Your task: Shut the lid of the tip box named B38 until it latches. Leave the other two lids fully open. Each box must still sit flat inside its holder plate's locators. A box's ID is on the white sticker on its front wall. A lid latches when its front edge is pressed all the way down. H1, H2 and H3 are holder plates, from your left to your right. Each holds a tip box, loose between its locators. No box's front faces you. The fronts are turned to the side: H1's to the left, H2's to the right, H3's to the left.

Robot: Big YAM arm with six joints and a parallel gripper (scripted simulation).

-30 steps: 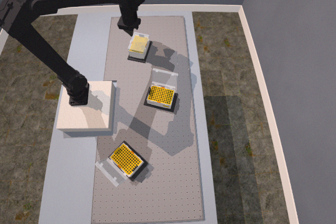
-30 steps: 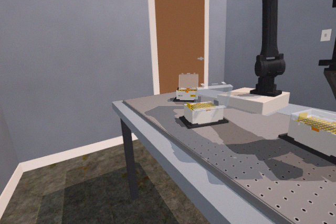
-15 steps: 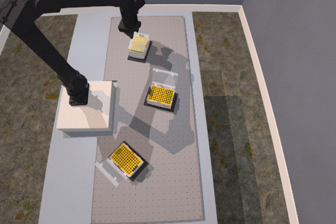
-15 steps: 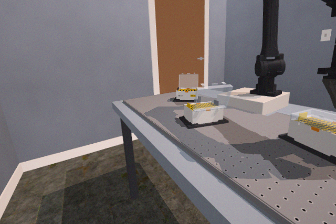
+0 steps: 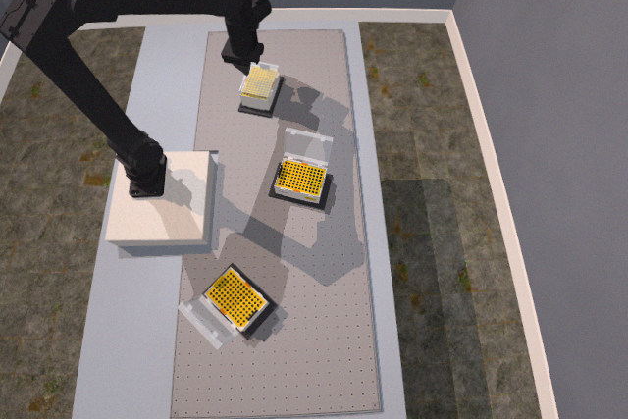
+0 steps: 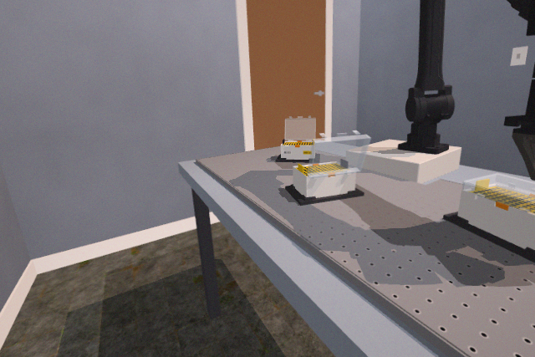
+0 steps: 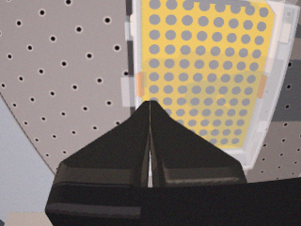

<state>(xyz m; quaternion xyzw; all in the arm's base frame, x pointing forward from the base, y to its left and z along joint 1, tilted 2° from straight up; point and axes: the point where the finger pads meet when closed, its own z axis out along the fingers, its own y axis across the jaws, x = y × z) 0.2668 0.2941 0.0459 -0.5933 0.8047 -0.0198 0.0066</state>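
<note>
Now: the yellow tip rack 3 cm ahead of my hand, 1 cm to the right of it and 3 cm below it. The rest, counted from my hand: tip box (14 cm ahead, 32 cm to the right, 2 cm below); clear lid (15 cm ahead, 27 cm to the right, 1 cm above).
</note>
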